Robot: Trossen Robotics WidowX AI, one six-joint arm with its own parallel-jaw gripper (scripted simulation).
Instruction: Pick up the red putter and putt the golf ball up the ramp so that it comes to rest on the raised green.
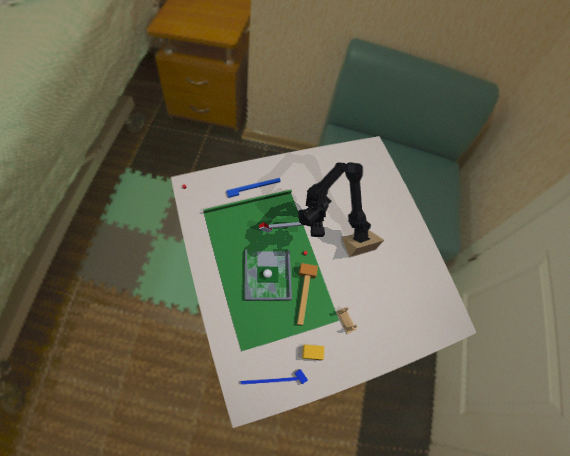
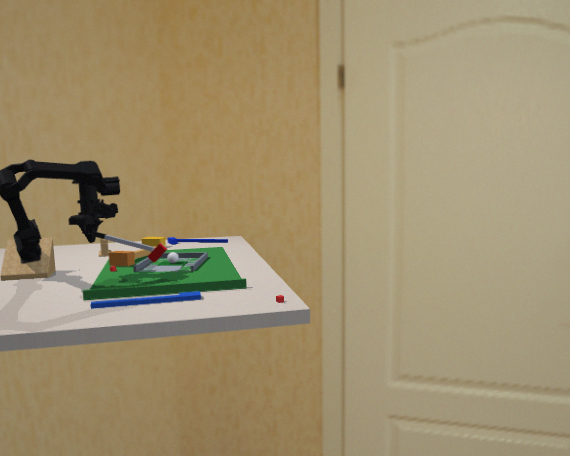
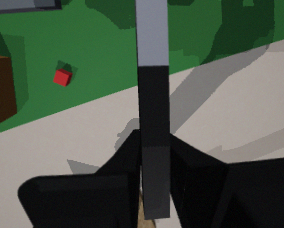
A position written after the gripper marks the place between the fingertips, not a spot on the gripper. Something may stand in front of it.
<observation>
In view: the gripper (image 2: 92, 242), a blue bar (image 2: 188, 296), a green mat (image 1: 232, 230) and a grey-framed raised green (image 1: 265, 259).
The gripper shows as well in image 3 (image 3: 147, 134). The green mat shows as well in image 2 (image 2: 218, 266) and in image 3 (image 3: 99, 50). The grey-framed raised green shows as well in image 2 (image 2: 165, 266). Image 3 misses the blue bar: it is out of frame.
</observation>
